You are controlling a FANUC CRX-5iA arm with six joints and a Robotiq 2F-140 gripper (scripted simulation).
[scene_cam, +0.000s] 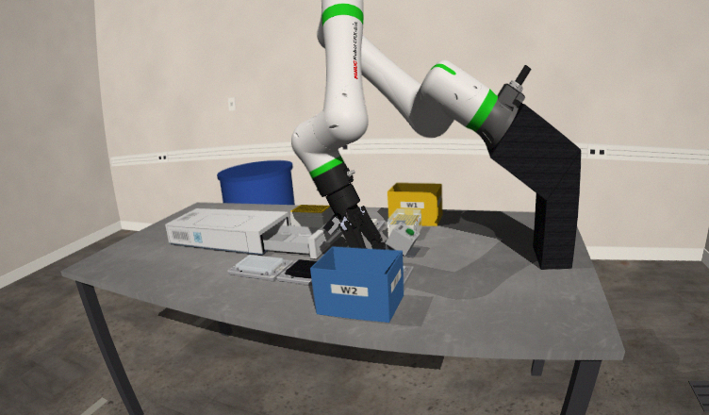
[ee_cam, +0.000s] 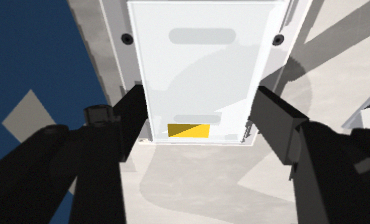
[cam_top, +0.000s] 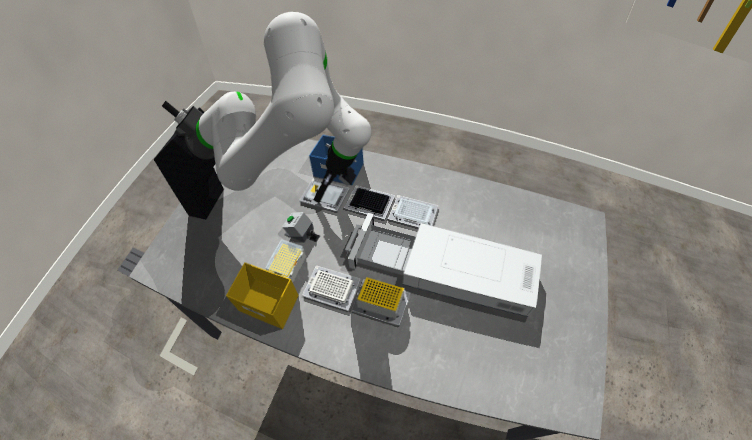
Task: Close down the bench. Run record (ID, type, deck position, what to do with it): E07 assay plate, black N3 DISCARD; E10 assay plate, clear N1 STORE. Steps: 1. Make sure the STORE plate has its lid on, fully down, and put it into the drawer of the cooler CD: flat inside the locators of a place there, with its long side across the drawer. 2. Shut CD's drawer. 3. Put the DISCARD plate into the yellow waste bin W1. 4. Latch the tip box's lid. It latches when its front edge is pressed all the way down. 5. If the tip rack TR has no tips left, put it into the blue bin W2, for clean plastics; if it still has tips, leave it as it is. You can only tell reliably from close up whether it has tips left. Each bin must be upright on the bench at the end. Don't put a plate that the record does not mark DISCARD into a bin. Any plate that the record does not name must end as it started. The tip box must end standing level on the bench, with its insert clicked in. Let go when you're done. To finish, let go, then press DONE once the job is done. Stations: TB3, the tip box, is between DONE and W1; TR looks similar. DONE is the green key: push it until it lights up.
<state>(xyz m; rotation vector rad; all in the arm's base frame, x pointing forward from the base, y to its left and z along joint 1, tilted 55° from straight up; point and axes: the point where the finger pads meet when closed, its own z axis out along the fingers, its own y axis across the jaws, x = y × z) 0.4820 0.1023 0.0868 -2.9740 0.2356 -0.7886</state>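
Now: the clear lid 20 mm below my hand. Also, from my hand: green DONE key: 170 mm to the right, 80 mm behind, 20 mm above; then black assay plate: 180 mm ahead, 20 mm to the right, 20 mm below; then blue bin W2: 150 mm to the left, 30 mm ahead.
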